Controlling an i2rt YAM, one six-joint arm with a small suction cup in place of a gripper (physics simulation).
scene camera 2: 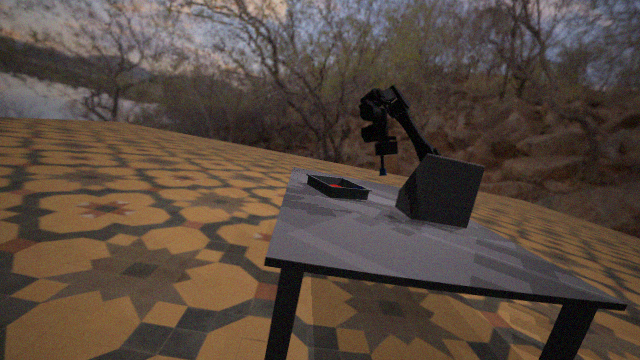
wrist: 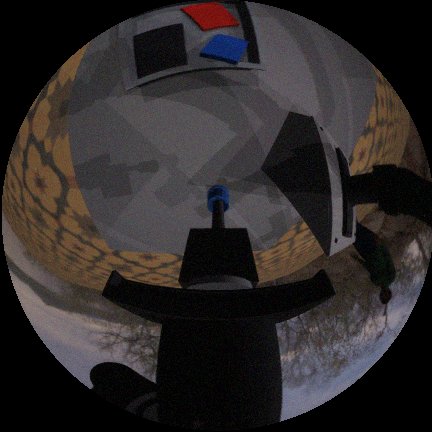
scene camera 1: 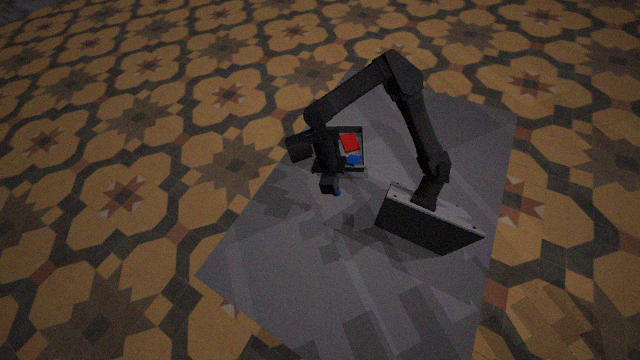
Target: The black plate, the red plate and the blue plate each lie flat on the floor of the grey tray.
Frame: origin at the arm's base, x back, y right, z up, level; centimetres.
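Seen in the pictures: hand, tool point: (scene camera 2: pixel 383 175) (wrist: pixel 217 194) (scene camera 1: pixel 336 193); arm's base, link origin: (scene camera 2: pixel 436 177) (wrist: pixel 345 191) (scene camera 1: pixel 423 200).
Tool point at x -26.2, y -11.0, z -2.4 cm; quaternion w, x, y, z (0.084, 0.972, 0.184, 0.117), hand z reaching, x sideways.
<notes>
Pixels of each thing's middle, then the offset from my tool point to it. Level surfaces: height alone.
- grey tray, body centre: (scene camera 1: pixel 340 148) (scene camera 2: pixel 337 186) dx -13.5, dy +26.4, dz -12.7 cm
- black plate, body centre: (wrist: pixel 158 48) dx -16.1, dy +19.9, dz -14.4 cm
- red plate, body centre: (scene camera 1: pixel 349 142) (scene camera 2: pixel 338 188) dx -12.0, dy +32.7, dz -14.3 cm
- blue plate, body centre: (wrist: pixel 225 46) (scene camera 1: pixel 352 160) dx -5.3, dy +22.6, dz -11.9 cm
- grey table, surface height: dz -15.2 cm
The grey tray (scene camera 1: pixel 364 150) (scene camera 2: pixel 352 195) (wrist: pixel 256 47) stands near the table's far end. In the wrist view the black plate (wrist: pixel 160 51), the red plate (wrist: pixel 211 15) (scene camera 1: pixel 350 142) (scene camera 2: pixel 336 186) and the blue plate (wrist: pixel 225 48) (scene camera 1: pixel 354 160) lie flat inside it, apart from one another. The arm hides the black plate in scene camera 1. My gripper, a blue suction cup (scene camera 1: pixel 337 192) (scene camera 2: pixel 383 172) (wrist: pixel 218 196), hangs above the table beside the tray, on the side towards the arm's base. It is open: it bears no plate.
The arm's wedge-shaped base block (scene camera 1: pixel 425 222) (scene camera 2: pixel 445 192) (wrist: pixel 305 175) stands on the grey table (scene camera 1: pixel 300 280) (scene camera 2: pixel 350 240) (wrist: pixel 150 125). The upper arm (scene camera 1: pixel 417 125) rises from it and bends over towards the tray. A person in green (wrist: pixel 381 265) shows at the right of the wrist view.
</notes>
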